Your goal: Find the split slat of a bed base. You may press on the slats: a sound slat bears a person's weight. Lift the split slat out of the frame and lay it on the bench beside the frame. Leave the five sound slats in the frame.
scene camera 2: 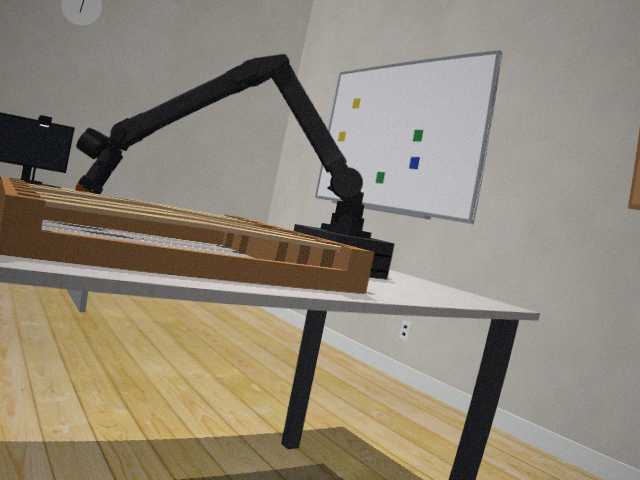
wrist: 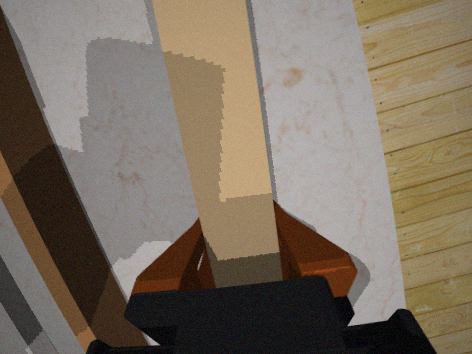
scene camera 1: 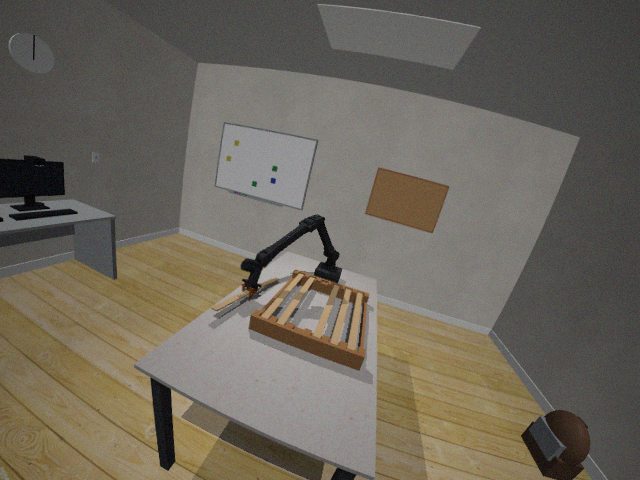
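Note:
My gripper [scene camera 1: 250, 293] [wrist: 240, 204] is shut on a pale wooden slat [scene camera 1: 230, 301] [wrist: 235, 125], near the left edge of the bench [scene camera 1: 268, 392] [wrist: 320, 150] in scene camera 1. The slat lies roughly lengthwise along the bench beside the frame. Its shadow shows apart from it, so it is a little above the top. In scene camera 2 the bed frame [scene camera 2: 206, 268] hides the fingertips and most of the held slat. The frame [scene camera 1: 305, 341] [wrist: 65, 200] stands on the bench with the other slats [scene camera 1: 328, 317] in it and a wide gap between the second and third from the left.
The arm's base [scene camera 1: 327, 271] [scene camera 2: 382, 255] stands behind the frame. In the wrist view the frame's side is to the left of the held slat, and the bench edge with wooden floor [wrist: 430, 150] beyond it is to the right. A desk [scene camera 1: 95, 214] stands farther left.

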